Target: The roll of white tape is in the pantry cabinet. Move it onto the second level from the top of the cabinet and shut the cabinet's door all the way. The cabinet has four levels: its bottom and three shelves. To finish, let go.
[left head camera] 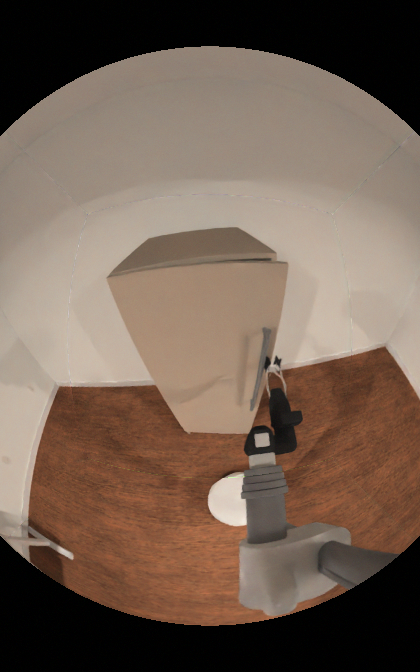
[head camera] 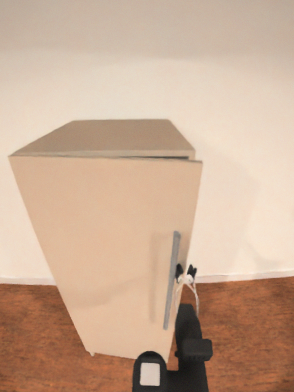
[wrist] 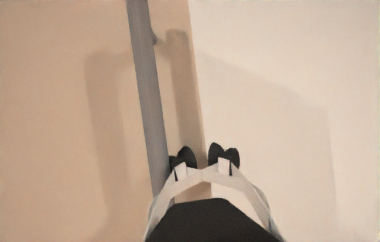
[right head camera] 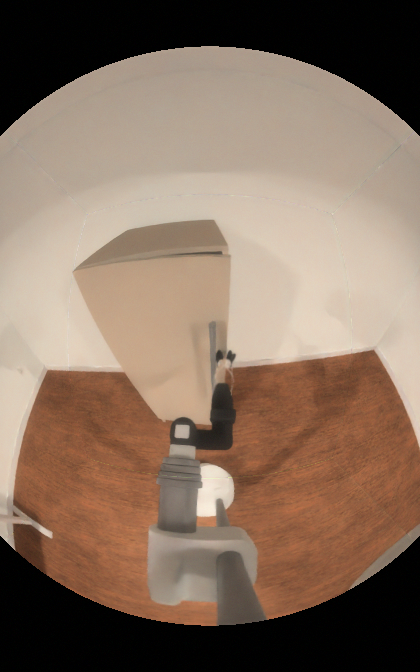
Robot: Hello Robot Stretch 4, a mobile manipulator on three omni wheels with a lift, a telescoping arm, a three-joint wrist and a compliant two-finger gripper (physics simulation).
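Places are measured from the robot's base along level axes (x right, y back, z down), in metres.
Where they show: gripper, between the fingertips: [head camera: 184,264] [wrist: 200,158].
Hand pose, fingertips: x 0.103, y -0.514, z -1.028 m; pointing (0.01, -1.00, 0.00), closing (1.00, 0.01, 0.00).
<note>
After its pixels a point has its place.
The beige pantry cabinet [head camera: 125,136] {x -0.101, y -0.751, z -1.373 m} [left head camera: 200,245] [right head camera: 170,237] stands against the wall. Its door [head camera: 100,215] {x -0.150, y -0.531, z -1.202 m} [left head camera: 200,325] [right head camera: 155,310] [wrist: 40,125] {x -0.069, y -0.525, z -1.086 m} is slightly ajar, with a narrow dark gap at the top right. The long grey handle [head camera: 171,280] {x 0.060, y -0.464, z -1.013 m} [left head camera: 260,370] [right head camera: 212,345] [wrist: 150,100] {x 0.063, y -0.464, z -1.095 m} runs upright near the door's free edge. My gripper [head camera: 186,273] [left head camera: 272,363] [right head camera: 225,356] [wrist: 200,158] {x 0.103, y -0.514, z -1.028 m} is partly open and empty. Its left finger is close to the handle's right side; whether they touch is unclear. The door's edge shows behind the finger gap. The white tape does not show; the door hides the cabinet's inside.
A white round object [left head camera: 225,500] [right head camera: 217,485] lies on the wooden floor below my arm. A pale bar [left head camera: 50,541] [right head camera: 32,522] juts in at the lower left. The wall stands behind the cabinet and to the right of its door.
</note>
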